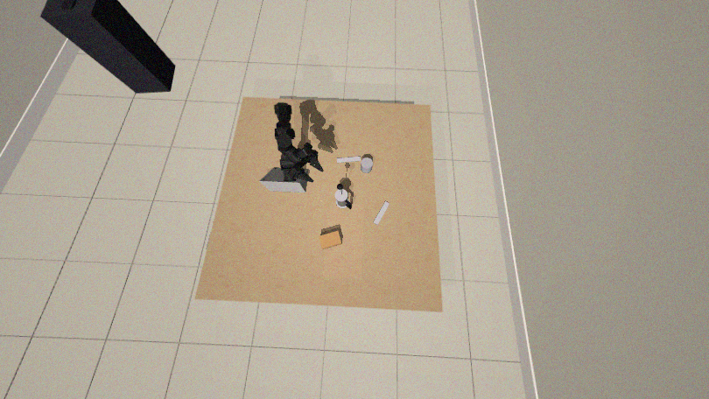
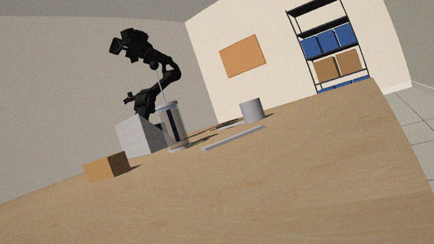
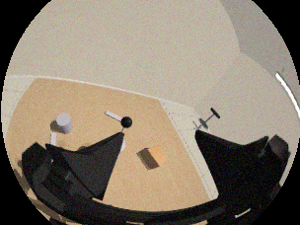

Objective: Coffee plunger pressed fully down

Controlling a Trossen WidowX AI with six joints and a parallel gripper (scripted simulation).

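The coffee press is 10 cm ahead of my gripper tip, 3 cm to the right of it and 23 cm below it. The rest, counted from my gripper tip: orange box 1 cm ahead, 24 cm to the right, 34 cm below.
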